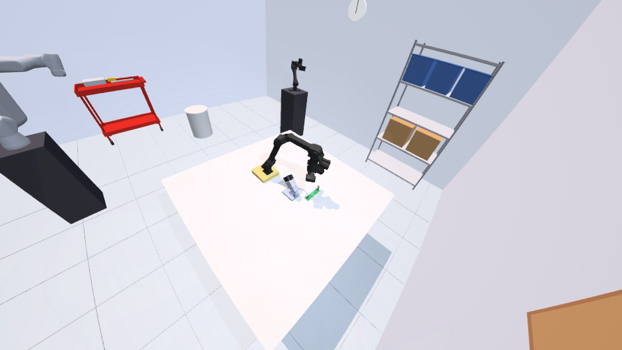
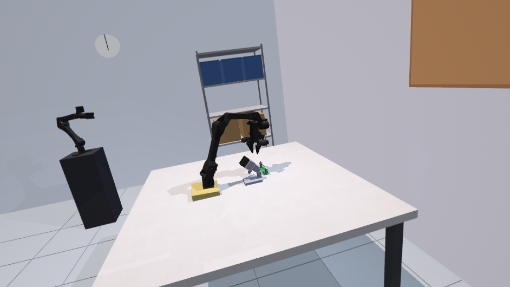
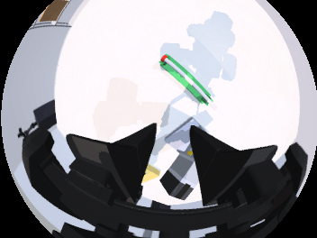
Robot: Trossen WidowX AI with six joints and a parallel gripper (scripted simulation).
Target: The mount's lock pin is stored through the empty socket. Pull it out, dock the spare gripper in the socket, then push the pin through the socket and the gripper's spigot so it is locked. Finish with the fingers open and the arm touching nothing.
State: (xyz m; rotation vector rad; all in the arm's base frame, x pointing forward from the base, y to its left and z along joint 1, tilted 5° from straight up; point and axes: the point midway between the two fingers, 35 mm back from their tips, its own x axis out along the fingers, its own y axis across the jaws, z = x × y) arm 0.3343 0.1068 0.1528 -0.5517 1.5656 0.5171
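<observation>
The green cradle is 5 cm ahead of my gripper tip, 1 cm to the left of it and 12 cm below it. From my gripper tip the other things lie so: grey mount: 4 cm behind, 10 cm to the right, 9 cm below; spare gripper: 7 cm behind, 11 cm to the right, 3 cm below.
</observation>
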